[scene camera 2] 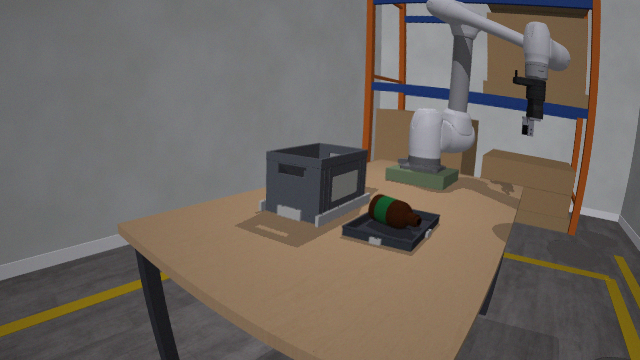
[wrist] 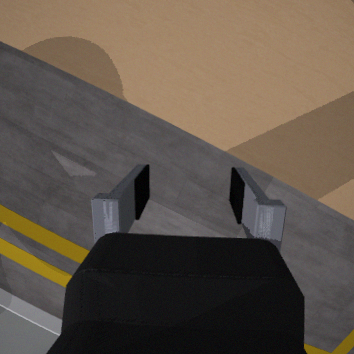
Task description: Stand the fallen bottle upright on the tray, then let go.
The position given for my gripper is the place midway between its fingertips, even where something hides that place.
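You'd see my gripper [scene camera 2: 527,135] here, and the wrist view has my gripper too [wrist: 189,182]. There's also a brown bottle [scene camera 2: 398,214], but in the wrist view the bottle is out of frame.
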